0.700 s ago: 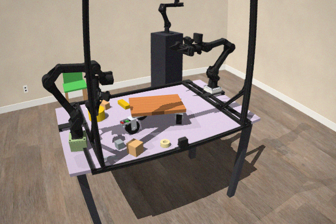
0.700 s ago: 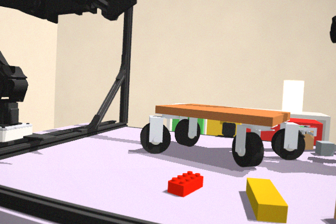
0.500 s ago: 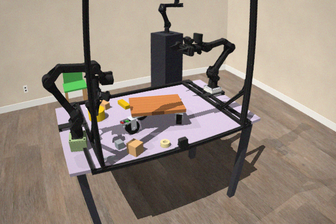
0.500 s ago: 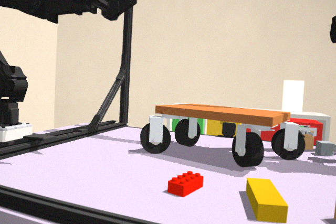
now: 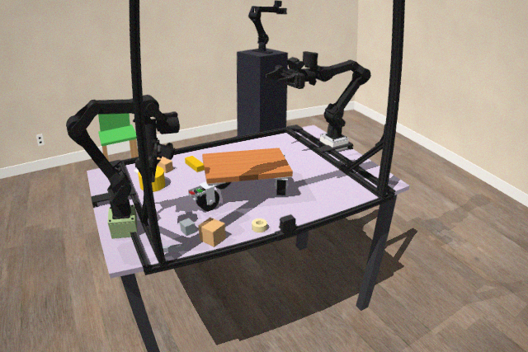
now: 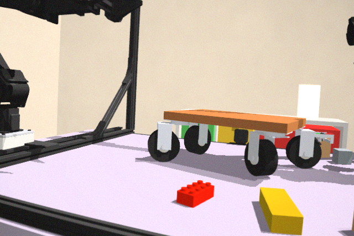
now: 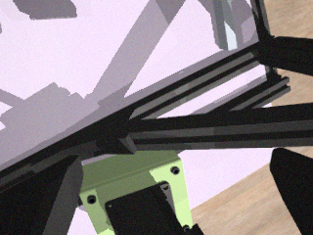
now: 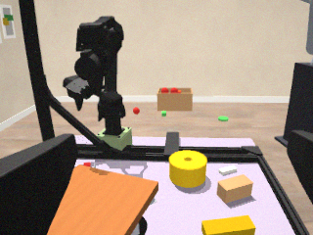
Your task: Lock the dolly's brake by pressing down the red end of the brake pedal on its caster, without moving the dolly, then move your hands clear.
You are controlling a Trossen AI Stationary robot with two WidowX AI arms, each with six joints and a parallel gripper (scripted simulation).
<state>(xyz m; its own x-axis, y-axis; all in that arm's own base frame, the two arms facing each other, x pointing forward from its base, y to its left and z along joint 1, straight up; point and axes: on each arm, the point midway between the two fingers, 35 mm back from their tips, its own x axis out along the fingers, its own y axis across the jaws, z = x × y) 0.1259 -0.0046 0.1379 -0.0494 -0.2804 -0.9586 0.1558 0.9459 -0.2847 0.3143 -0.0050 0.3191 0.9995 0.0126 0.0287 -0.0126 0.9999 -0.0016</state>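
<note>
The brake pedal lies 160 mm to the right of my left hand, 120 mm below it and 10 mm behind it. Round my left hand: cardboard box 180 mm below, 170 mm behind, 110 mm to the right; yellow cylinder 270 mm ahead, 170 mm below, 120 mm to the right; grey cube 190 mm below, 80 mm behind, 70 mm to the right.
</note>
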